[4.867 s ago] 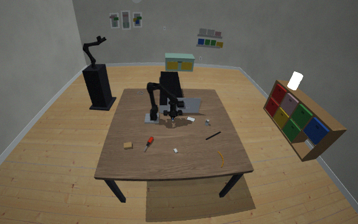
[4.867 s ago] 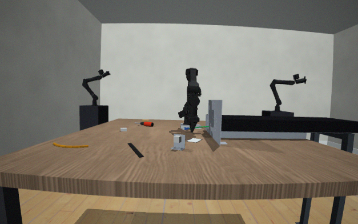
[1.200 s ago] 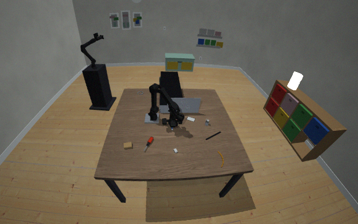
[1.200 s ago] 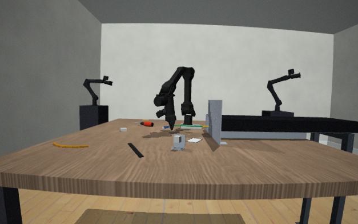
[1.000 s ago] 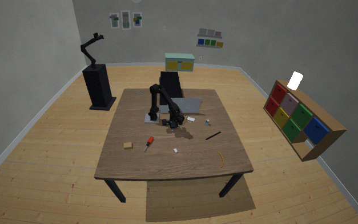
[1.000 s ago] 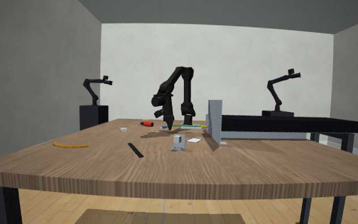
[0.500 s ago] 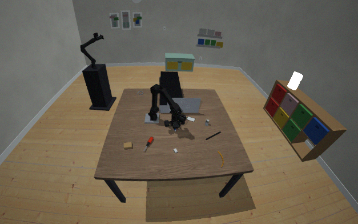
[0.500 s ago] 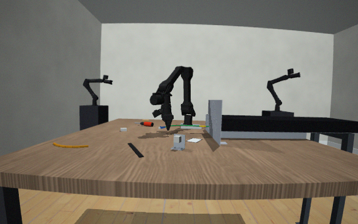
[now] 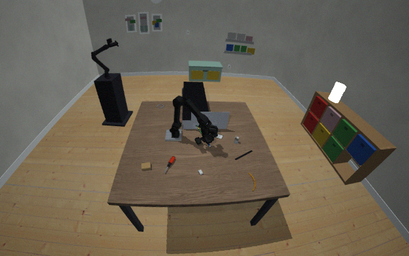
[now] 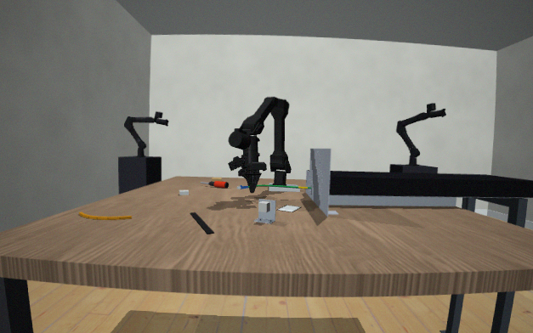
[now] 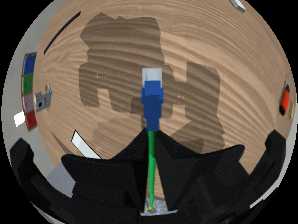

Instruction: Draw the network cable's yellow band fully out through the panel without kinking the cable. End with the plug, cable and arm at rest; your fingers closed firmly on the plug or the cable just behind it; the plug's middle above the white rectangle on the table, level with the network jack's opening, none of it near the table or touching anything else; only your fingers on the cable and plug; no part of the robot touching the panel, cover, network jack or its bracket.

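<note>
Right now my hand is 30 mm to the left of the blue plug, 20 mm short of it and 10 mm above it. Round my hand: white rectangle: 140 mm to the left, 110 mm ahead, 60 mm below; network jack: 280 mm ahead, 80 mm to the left, 20 mm below; grey upright panel: 240 mm to the left, 60 mm ahead, 40 mm above.
</note>
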